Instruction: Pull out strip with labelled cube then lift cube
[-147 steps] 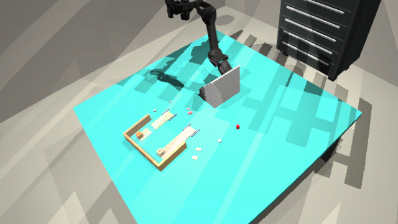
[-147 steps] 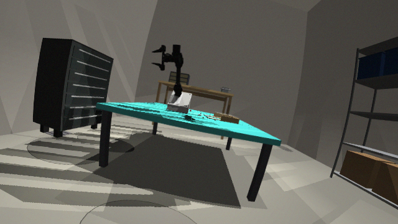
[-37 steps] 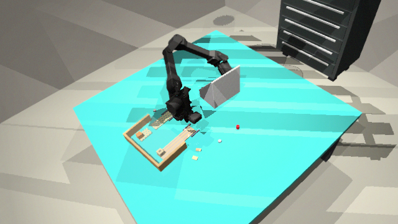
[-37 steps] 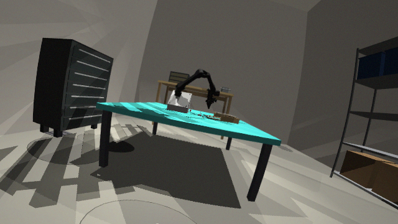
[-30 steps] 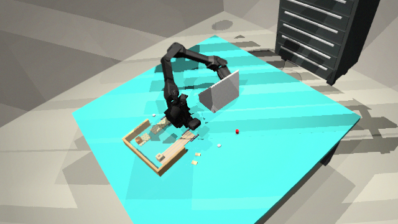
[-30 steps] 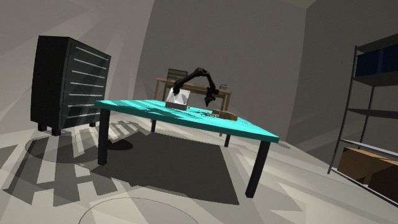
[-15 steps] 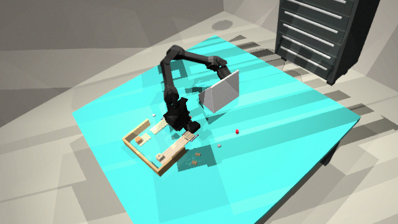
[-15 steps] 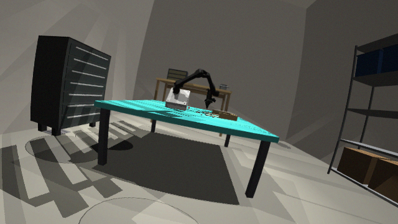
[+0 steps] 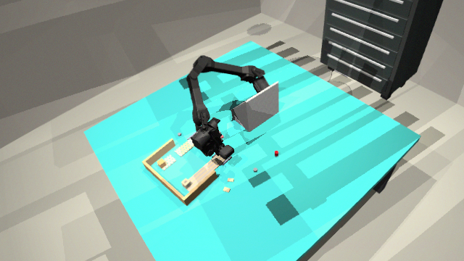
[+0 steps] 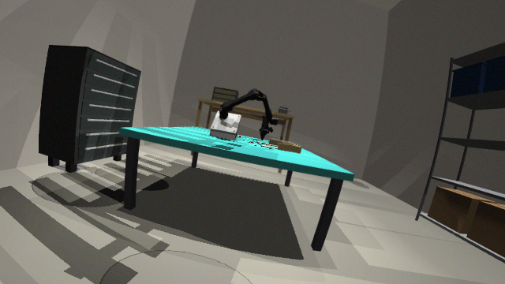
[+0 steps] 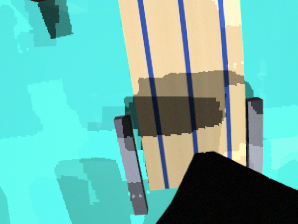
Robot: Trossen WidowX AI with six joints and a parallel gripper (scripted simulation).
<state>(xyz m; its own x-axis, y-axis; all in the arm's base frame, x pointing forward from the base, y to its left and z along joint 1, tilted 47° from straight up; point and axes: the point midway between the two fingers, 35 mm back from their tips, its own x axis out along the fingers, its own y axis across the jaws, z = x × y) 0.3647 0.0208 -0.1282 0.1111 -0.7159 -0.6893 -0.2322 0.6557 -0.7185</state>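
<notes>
Now: the pale strip 90 mm ahead of my gripper tip, 20 mm to the left of it and 30 mm below it. Also, from my gripper tip: cream cube 200 mm ahead, 40 mm to the left, 10 mm below.
</notes>
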